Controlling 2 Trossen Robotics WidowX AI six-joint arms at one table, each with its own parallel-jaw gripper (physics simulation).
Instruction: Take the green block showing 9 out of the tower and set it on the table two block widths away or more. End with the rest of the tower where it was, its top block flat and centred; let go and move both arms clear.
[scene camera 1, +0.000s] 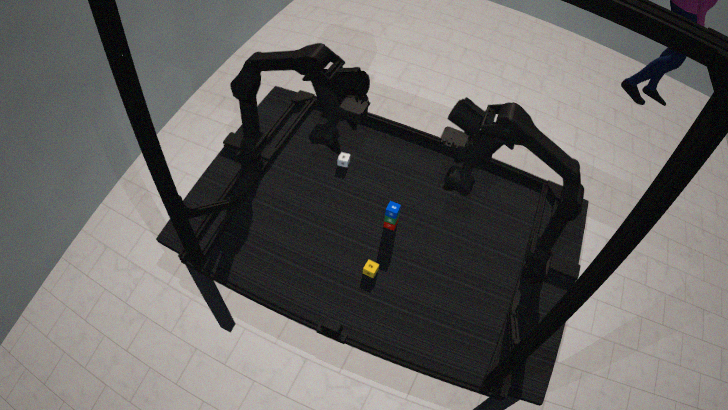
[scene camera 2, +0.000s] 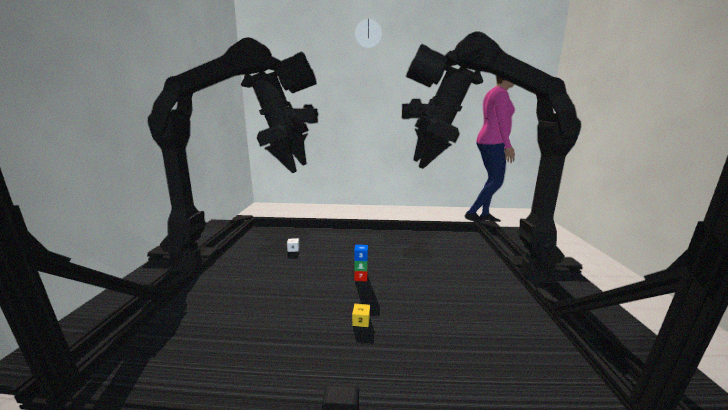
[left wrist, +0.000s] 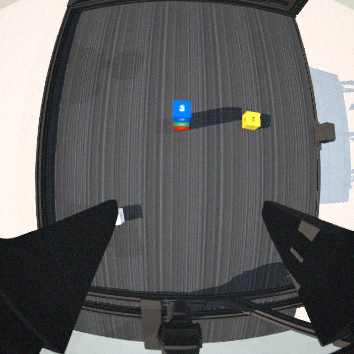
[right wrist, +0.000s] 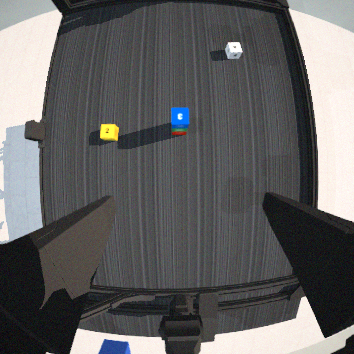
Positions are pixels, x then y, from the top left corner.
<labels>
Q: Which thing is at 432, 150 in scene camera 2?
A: My right gripper.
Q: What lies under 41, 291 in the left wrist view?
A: My left gripper.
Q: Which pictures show my left gripper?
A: Scene camera 1, scene camera 2 and the left wrist view only.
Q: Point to my right gripper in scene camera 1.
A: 450, 175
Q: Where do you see my right gripper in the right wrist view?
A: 191, 201
</labels>
